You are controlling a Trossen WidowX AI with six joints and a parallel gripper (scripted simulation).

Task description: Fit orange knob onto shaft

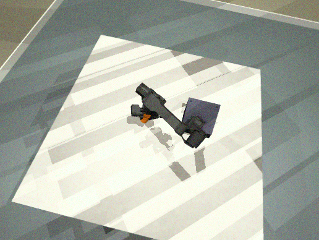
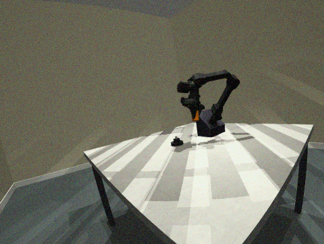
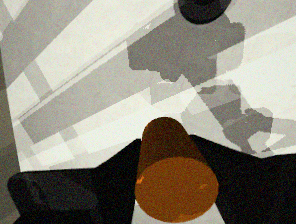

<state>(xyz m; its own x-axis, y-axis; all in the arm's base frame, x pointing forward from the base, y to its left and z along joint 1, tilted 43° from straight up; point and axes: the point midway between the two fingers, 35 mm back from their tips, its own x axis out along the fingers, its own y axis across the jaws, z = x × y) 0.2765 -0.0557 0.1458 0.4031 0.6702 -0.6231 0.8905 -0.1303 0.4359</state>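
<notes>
The orange knob is 30 mm above my gripper tip and 10 mm behind it. The rest, counted from my gripper tip: round pedestal: 180 mm to the right, 140 mm below, 10 mm behind.
</notes>
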